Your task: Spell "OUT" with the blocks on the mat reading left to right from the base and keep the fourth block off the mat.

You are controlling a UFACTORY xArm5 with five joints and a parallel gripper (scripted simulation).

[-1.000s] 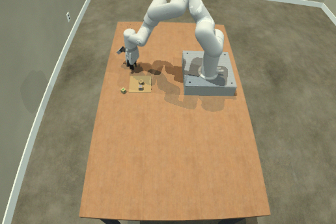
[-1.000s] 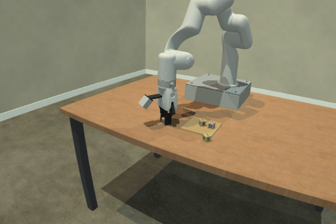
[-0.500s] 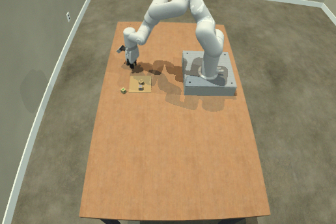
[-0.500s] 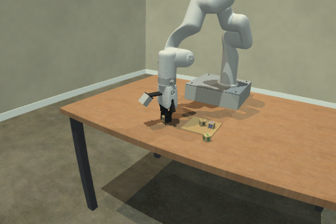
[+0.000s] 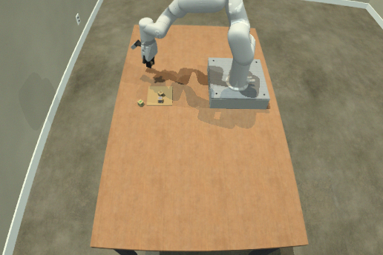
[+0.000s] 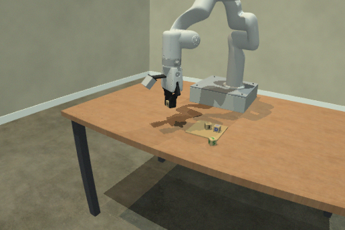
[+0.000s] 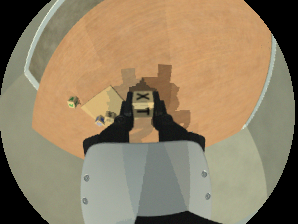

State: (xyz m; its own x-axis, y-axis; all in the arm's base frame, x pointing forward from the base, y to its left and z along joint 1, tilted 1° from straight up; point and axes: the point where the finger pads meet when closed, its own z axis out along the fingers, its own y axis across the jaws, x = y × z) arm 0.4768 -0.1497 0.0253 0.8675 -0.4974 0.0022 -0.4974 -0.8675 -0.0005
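The U block lies 60 mm behind my hand, 150 mm to the left of it and 100 mm below it. The rest, counted from my hand: tan mat 50 mm behind, 150 mm to the left, 110 mm below.
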